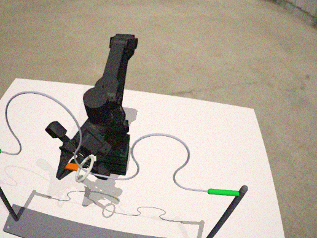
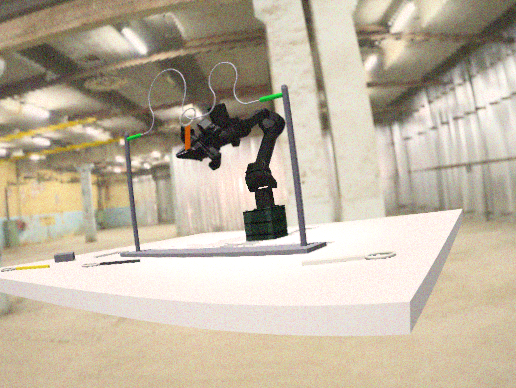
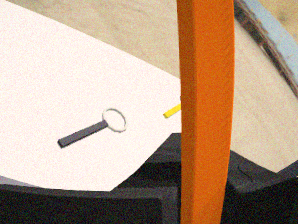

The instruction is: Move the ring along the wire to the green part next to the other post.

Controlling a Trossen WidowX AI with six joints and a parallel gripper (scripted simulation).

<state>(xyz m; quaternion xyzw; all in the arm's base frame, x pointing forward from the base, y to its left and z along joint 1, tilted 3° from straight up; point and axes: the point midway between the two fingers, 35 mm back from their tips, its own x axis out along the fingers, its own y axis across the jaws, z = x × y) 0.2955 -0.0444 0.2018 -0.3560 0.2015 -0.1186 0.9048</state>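
Right now the orange-handled ring is 7 cm above my gripper tip and 6 cm to the left of it. Round my gripper tip: grey block: 41 cm to the right, 28 cm below, 22 cm ahead; pale ring tool: 61 cm to the left, 28 cm below, 16 cm ahead; yellow-handled ring tool: 43 cm ahead, 34 cm to the right, 28 cm below.
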